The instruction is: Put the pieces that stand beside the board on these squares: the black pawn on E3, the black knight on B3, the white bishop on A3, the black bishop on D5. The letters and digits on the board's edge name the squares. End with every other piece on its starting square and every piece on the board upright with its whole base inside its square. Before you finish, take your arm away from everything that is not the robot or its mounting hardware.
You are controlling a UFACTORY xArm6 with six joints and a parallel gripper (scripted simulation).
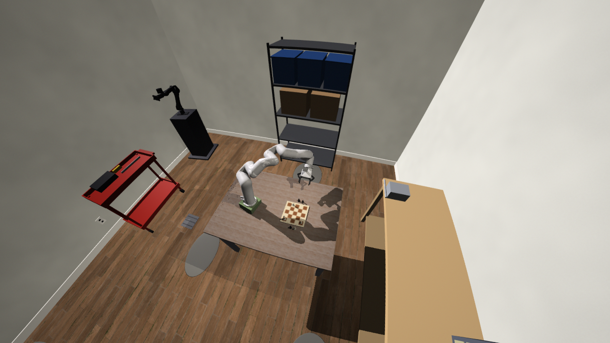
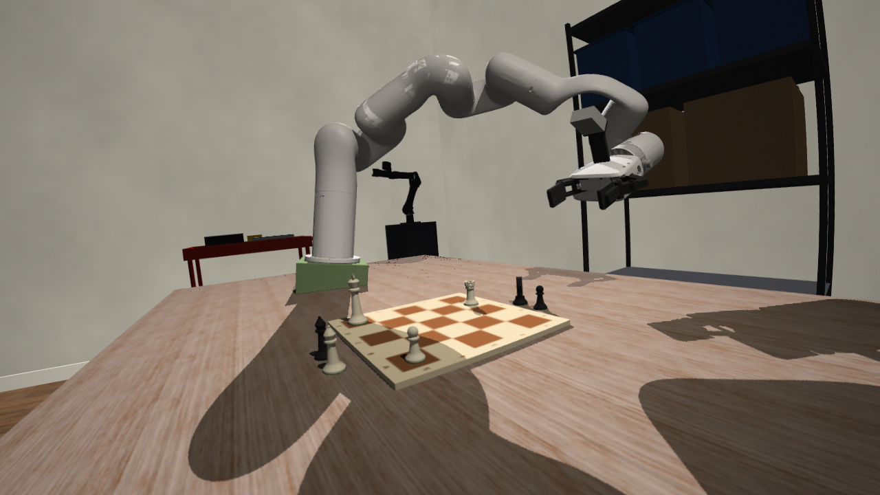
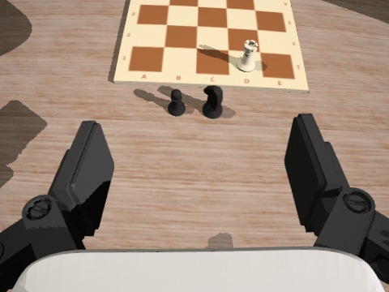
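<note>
Now: the black pawn 12 cm to the right of my hand and 13 cm below it. Round my hand: chessboard (6 cm behind, 25 cm to the right, 15 cm below); then white pawn (1 cm ahead, 34 cm to the right, 13 cm below); then tall black piece (4 cm behind, 12 cm to the right, 13 cm below).
</note>
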